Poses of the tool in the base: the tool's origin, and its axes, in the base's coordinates. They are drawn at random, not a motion.
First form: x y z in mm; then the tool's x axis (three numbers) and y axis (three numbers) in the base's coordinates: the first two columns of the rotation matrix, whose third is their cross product.
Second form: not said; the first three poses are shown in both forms.
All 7 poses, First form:
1: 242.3, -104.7, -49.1, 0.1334, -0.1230, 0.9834, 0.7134, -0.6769, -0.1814
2: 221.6, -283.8, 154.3, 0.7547, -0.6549, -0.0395, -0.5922, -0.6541, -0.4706
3: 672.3, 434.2, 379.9, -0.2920, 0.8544, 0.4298, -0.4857, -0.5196, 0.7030
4: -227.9, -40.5, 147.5, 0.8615, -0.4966, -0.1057, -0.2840, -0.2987, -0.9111
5: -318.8, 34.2, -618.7, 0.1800, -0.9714, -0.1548, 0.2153, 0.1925, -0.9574
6: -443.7, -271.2, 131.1, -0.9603, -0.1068, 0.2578, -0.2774, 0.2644, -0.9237
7: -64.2, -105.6, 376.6, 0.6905, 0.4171, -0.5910, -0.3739, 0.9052, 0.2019
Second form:
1: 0.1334, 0.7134, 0.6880, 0.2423; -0.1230, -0.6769, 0.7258, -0.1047; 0.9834, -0.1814, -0.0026, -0.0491; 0, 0, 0, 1
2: 0.7547, -0.5922, 0.2824, 0.2216; -0.6549, -0.6541, 0.3786, -0.2838; -0.0395, -0.4706, -0.8815, 0.1543; 0, 0, 0, 1
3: -0.2920, -0.4857, 0.8240, 0.6723; 0.8544, -0.5196, -0.0035, 0.4342; 0.4298, 0.7030, 0.5667, 0.3799; 0, 0, 0, 1
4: 0.8615, -0.2840, 0.4209, -0.2279; -0.4966, -0.2987, 0.8149, -0.0405; -0.1057, -0.9111, -0.3984, 0.1475; 0, 0, 0, 1
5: 0.1800, 0.2153, 0.9598, -0.3188; -0.9714, 0.1925, 0.1390, 0.0342; -0.1548, -0.9574, 0.2438, -0.6187; 0, 0, 0, 1
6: -0.9603, -0.2774, 0.0305, -0.4437; -0.1068, 0.2644, -0.9585, -0.2712; 0.2578, -0.9237, -0.2835, 0.1311; 0, 0, 0, 1
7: 0.6905, -0.3739, 0.6192, -0.0642; 0.4171, 0.9052, 0.0816, -0.1056; -0.5910, 0.2019, 0.7810, 0.3766; 0, 0, 0, 1
